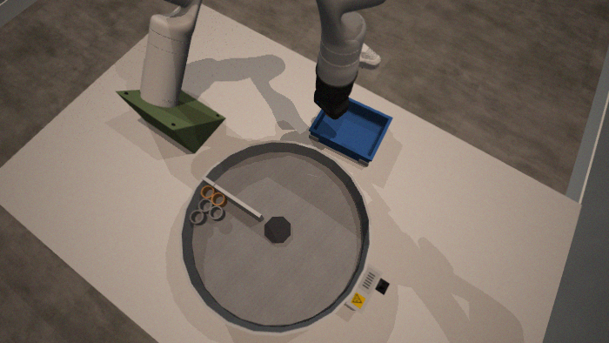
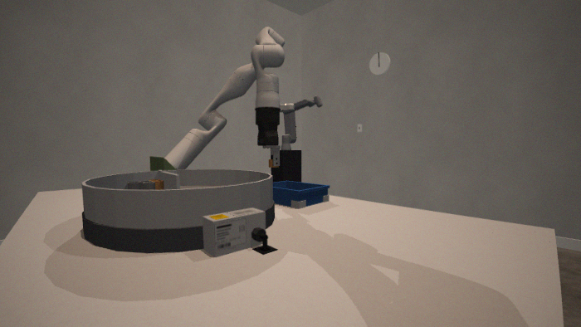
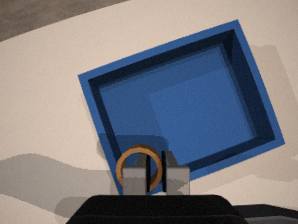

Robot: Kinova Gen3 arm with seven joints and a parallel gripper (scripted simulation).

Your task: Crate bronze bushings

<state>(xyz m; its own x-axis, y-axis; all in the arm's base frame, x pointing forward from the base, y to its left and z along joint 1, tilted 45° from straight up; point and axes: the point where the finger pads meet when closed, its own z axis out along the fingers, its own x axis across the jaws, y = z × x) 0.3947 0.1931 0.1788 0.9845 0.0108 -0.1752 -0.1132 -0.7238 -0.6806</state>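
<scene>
The blue crate lies 10 cm below my hand, 4 cm to the left of it and 3 cm ahead of it. Round my hand: round turning table (30 cm to the right, 8 cm below, 8 cm ahead).
</scene>
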